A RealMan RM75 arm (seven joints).
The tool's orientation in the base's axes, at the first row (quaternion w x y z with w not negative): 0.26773 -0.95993 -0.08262 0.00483
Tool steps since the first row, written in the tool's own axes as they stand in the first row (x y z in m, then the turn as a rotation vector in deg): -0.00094 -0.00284 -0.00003 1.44 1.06 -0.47; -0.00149 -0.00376 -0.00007 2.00 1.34 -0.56; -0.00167 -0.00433 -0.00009 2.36 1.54 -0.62; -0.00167 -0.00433 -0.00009 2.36 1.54 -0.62; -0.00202 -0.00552 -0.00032 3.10 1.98 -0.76; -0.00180 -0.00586 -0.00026 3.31 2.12 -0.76; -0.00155 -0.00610 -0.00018 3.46 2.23 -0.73; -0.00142 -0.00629 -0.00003 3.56 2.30 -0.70; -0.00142 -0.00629 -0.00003 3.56 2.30 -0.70; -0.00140 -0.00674 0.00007 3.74 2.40 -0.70; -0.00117 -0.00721 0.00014 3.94 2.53 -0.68; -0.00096 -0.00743 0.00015 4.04 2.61 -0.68
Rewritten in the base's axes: -0.00137 0.00223 0.00145 1.61 -0.90 -0.09; -0.00205 0.00289 0.00194 2.21 -1.09 -0.14; -0.00232 0.00333 0.00225 2.60 -1.24 -0.18; -0.00232 0.00333 0.00225 2.60 -1.24 -0.18; -0.00284 0.00416 0.00305 3.41 -1.56 -0.26; -0.00268 0.00452 0.00318 3.64 -1.64 -0.32; -0.00247 0.00480 0.00324 3.80 -1.70 -0.40; -0.00238 0.00506 0.00321 3.91 -1.72 -0.46; -0.00238 0.00506 0.00321 3.91 -1.72 -0.46; -0.00244 0.00549 0.00336 4.10 -1.78 -0.51; -0.00229 0.00596 0.00355 4.32 -1.85 -0.58; -0.00211 0.00619 0.00366 4.43 -1.90 -0.62
